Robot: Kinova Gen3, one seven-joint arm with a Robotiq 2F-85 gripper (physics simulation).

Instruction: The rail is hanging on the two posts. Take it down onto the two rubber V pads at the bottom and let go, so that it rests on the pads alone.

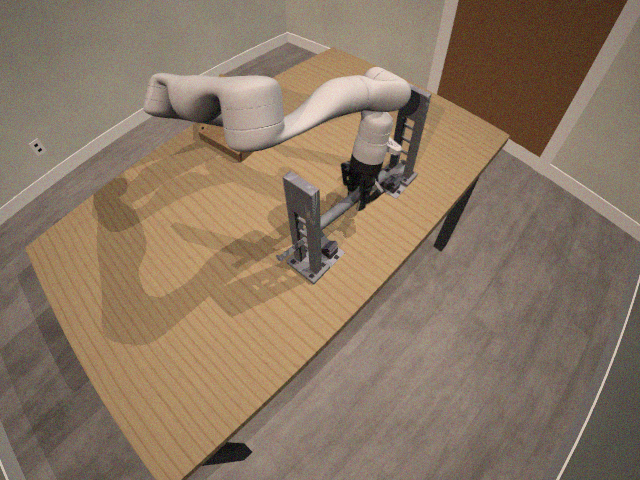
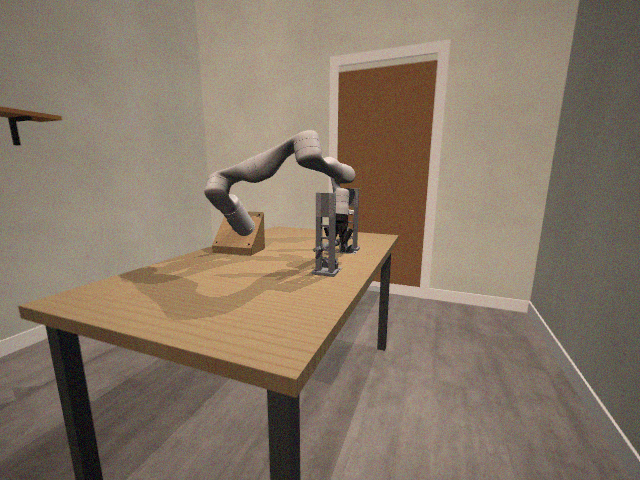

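Pixels of known places: gripper, fingertip midpoint: (image 1: 354, 205) (image 2: 336, 251); arm's base, link origin: (image 2: 245, 227).
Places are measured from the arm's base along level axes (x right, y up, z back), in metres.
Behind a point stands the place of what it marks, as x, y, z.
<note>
The grey rail (image 1: 338, 209) {0.064, -0.016, -0.459} runs between the near post (image 1: 315, 232) {0.189, 0.072, -0.506} (image 2: 332, 227) {0.193, 0.065, -0.500} and the far post (image 1: 419, 131) {-0.208, 0.079, -0.492} (image 2: 356, 217) {-0.207, 0.050, -0.489}. It passes through both post frames low down, below their upper rungs. Its near end (image 1: 283, 255) {0.242, -0.002, -0.460} sticks out beyond the near post, close above the base. My gripper (image 1: 364, 194) (image 2: 343, 242) {-0.007, -0.073, -0.455} points down and is shut on the rail between the posts, nearer the far post. A dark V pad (image 1: 329, 248) {0.132, -0.071, -0.493} is at the near post's base, another (image 1: 392, 180) {-0.153, -0.081, -0.471} at the far one's. Whether the rail touches the pads cannot be told.
Both posts stand on the wooden table (image 1: 217, 351) {0.483, -0.112, -0.473} (image 2: 206, 341) {0.731, -0.112, -0.387}, near its long edge. The arm reaches over from the wooden wedge-shaped mount (image 1: 222, 142) {0.070, -0.073, 0.011} (image 2: 237, 242) {0.058, -0.060, 0.010}. The near post's grey base plate (image 1: 311, 277) {0.207, -0.100, -0.503} (image 2: 326, 272) {0.209, -0.101, -0.484} lies on the table.
</note>
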